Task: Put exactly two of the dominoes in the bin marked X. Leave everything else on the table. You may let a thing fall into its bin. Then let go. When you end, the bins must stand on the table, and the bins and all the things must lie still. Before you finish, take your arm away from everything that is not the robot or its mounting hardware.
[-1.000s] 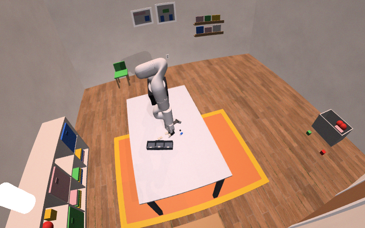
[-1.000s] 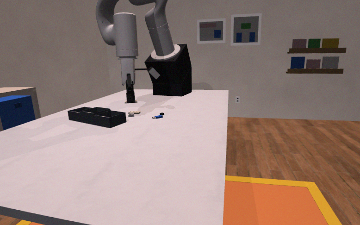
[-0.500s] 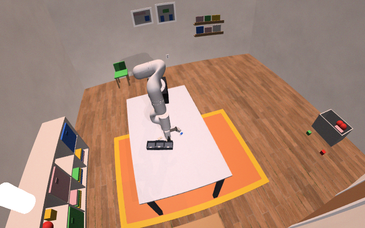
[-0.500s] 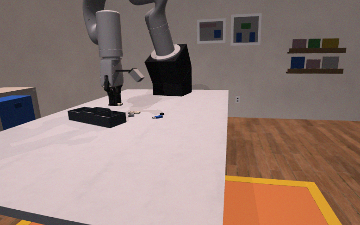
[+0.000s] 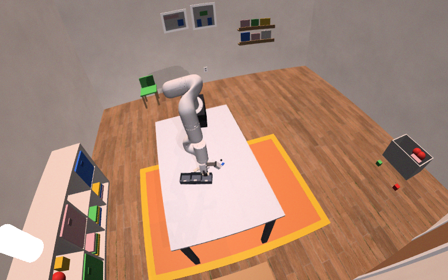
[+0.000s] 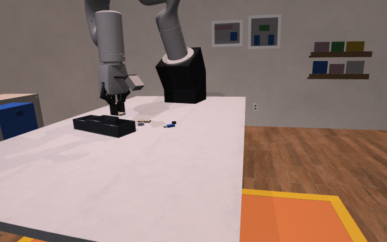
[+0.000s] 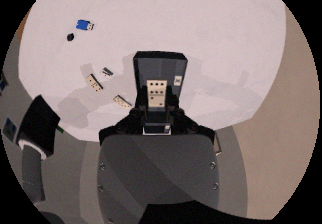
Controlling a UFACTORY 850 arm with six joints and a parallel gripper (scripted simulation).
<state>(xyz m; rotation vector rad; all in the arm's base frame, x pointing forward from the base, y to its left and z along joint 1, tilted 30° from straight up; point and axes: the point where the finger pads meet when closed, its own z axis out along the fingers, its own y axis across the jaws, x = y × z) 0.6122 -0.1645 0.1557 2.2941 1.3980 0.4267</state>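
Right now my hand is 9 cm past the small grey piece, 6 cm to the right of it and 8 cm above it. The rest, counted from my hand: black bin tray (4 cm behind, 7 cm to the right, 7 cm below); blue USB stick (6 cm behind, 17 cm to the left, 9 cm below); small black piece (10 cm behind, 19 cm to the left, 8 cm below).
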